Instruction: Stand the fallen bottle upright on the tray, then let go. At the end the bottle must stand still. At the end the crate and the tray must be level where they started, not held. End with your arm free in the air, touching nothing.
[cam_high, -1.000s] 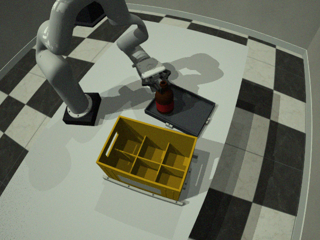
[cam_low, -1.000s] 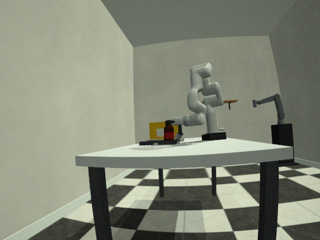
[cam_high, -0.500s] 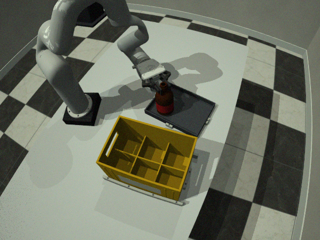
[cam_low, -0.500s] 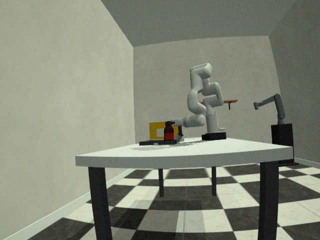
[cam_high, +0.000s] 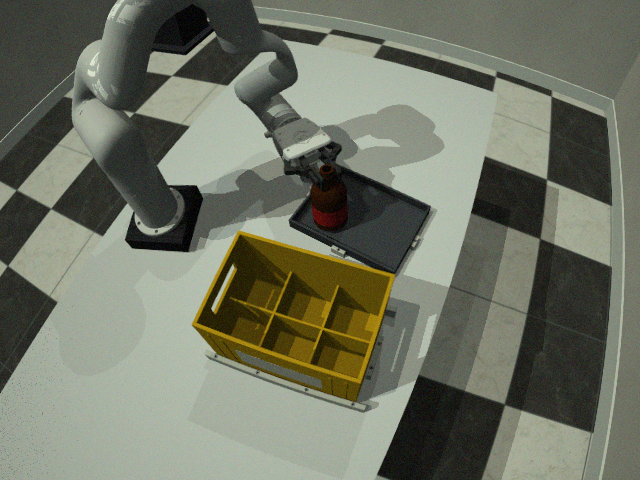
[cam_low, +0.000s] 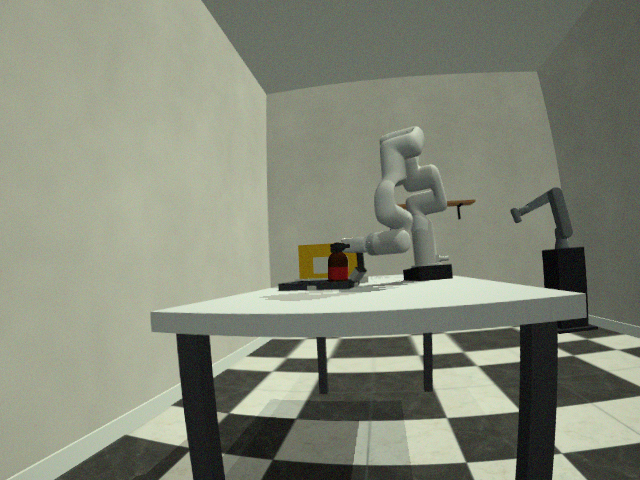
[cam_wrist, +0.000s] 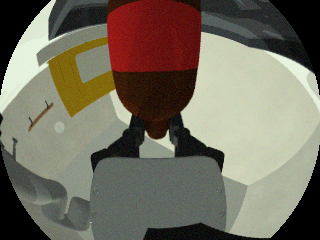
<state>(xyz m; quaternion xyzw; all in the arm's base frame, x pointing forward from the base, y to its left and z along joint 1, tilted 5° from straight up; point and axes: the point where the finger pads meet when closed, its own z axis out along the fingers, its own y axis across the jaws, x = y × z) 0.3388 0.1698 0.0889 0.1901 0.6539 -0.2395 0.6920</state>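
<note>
The brown bottle lies 10 mm ahead of my hand and 60 mm below it. Also, from my hand: dark grey tray (70 mm ahead, 20 mm to the left, 130 mm below); then yellow crate (70 mm ahead, 270 mm to the right, 60 mm below).
</note>
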